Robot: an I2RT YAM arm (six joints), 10 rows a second.
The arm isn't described. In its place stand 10 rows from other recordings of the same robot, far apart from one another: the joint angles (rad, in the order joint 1, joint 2, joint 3, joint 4, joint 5, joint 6), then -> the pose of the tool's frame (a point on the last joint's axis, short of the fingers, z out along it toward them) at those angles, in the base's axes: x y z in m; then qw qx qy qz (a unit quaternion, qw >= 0).
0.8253 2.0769 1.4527 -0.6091 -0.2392 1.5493 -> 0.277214, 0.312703, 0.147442, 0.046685, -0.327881, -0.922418, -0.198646
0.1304 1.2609 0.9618 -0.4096 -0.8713 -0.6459 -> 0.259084, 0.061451, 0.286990, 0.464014, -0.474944, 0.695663, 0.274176
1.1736 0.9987 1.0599 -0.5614 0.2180 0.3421 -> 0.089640, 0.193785, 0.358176, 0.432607, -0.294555, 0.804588, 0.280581
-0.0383 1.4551 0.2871 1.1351 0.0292 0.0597 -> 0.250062, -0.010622, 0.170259, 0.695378, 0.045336, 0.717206, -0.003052
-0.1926 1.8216 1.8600 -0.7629 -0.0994 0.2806 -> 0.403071, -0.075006, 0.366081, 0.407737, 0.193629, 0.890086, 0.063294
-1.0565 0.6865 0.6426 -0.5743 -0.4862 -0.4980 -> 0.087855, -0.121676, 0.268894, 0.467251, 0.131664, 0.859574, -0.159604
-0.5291 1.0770 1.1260 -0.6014 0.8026 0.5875 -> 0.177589, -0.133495, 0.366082, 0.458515, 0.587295, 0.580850, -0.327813
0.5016 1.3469 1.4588 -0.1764 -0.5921 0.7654 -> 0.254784, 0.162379, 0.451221, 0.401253, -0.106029, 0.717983, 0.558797
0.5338 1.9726 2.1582 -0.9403 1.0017 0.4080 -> 0.377556, 0.188313, 0.396819, 0.510157, 0.139553, 0.815541, -0.234857
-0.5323 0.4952 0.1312 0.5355 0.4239 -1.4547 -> 0.115703, -0.085145, 0.225968, 0.294689, -0.136030, 0.635388, -0.700669
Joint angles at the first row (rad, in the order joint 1, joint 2, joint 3, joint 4, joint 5, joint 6):
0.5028, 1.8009, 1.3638, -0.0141, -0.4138, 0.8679
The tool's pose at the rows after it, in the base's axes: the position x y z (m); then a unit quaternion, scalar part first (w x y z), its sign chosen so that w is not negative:
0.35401, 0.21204, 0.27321, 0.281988, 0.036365, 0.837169, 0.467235
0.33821, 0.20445, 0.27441, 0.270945, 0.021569, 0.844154, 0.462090
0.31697, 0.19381, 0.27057, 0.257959, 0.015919, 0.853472, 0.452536
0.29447, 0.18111, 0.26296, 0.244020, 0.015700, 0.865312, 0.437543
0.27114, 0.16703, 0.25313, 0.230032, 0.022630, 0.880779, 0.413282
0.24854, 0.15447, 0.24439, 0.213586, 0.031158, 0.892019, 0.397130
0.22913, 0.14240, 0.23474, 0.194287, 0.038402, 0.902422, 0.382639
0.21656, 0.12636, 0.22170, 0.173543, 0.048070, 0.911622, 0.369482
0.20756, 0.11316, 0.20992, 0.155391, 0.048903, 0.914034, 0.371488
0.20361, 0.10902, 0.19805, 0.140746, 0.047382, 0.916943, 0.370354
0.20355, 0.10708, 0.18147, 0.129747, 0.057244, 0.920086, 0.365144
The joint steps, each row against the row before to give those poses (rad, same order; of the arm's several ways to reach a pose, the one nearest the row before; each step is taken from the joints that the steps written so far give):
0.0003, -0.0377, -0.0484, -0.0007, -0.0234, -0.0048
0.0008, -0.0611, -0.0550, -0.0387, -0.0212, -0.0316
0.0019, -0.0800, -0.0879, -0.0339, -0.0064, -0.0209
-0.0002, -0.0843, -0.0969, -0.0400, 0.0041, -0.0195
-0.0008, -0.0872, -0.0959, -0.0576, 0.0239, -0.0172
0.0012, -0.0857, -0.0879, -0.0507, 0.0128, -0.0008
-0.0040, -0.0732, -0.0757, -0.0535, 0.0022, -0.0040
-0.0346, -0.0511, -0.0690, -0.0470, -0.0204, -0.0221
-0.0392, -0.0358, -0.0610, -0.0176, -0.0482, -0.0303
-0.0123, 0.0027, -0.0396, 0.0083, -0.0224, -0.0172
-0.0078, 0.0319, -0.0432, 0.0484, -0.0013, 0.0059

